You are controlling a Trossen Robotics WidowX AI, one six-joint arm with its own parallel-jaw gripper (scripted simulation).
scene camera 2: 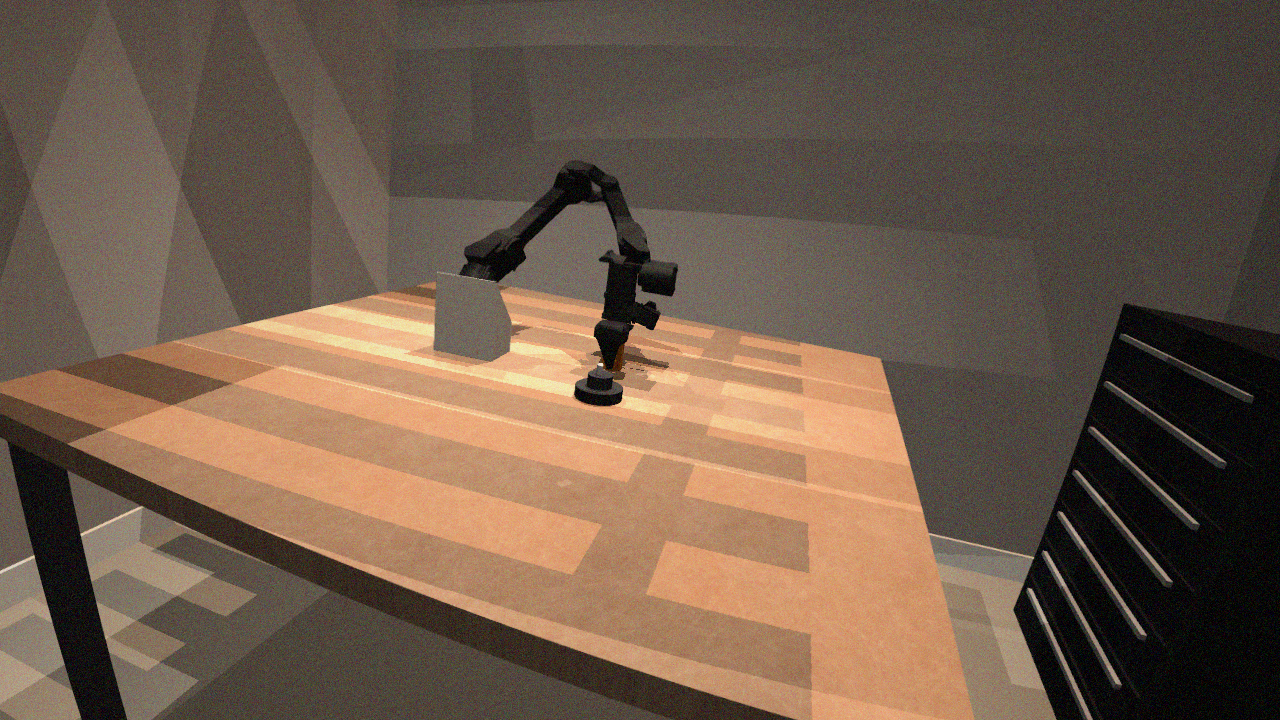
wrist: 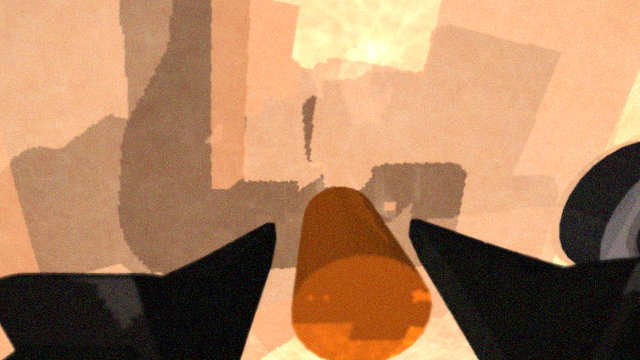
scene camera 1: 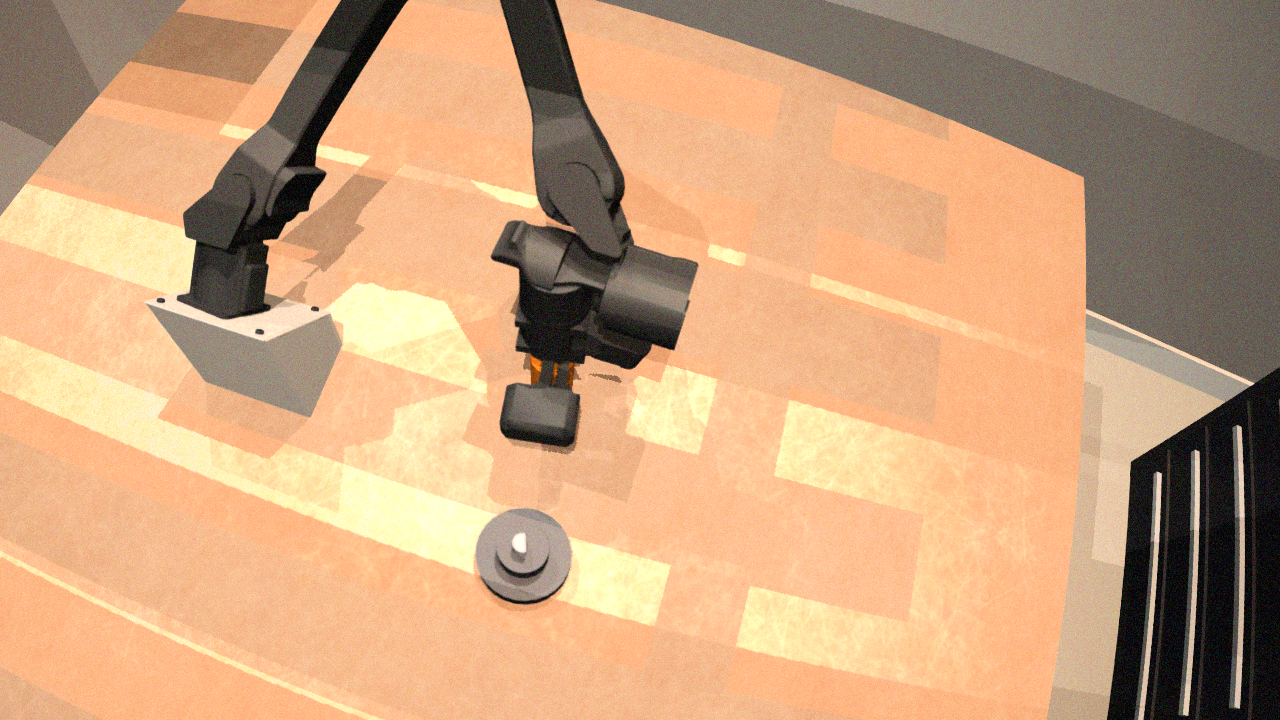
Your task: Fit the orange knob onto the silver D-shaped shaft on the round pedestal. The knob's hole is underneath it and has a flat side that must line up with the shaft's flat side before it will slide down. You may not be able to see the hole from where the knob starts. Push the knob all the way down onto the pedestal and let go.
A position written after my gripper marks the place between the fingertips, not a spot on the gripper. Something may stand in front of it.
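Gripper state: my gripper (scene camera 1: 551, 380) is open and empty, holding nothing; it is visible also in scene camera 2 (scene camera 2: 611, 363) and the wrist view (wrist: 342, 229). An orange knob (wrist: 354, 284) is present. A round pedestal (scene camera 1: 524, 556) appears in scene camera 2 as well (scene camera 2: 599, 389).
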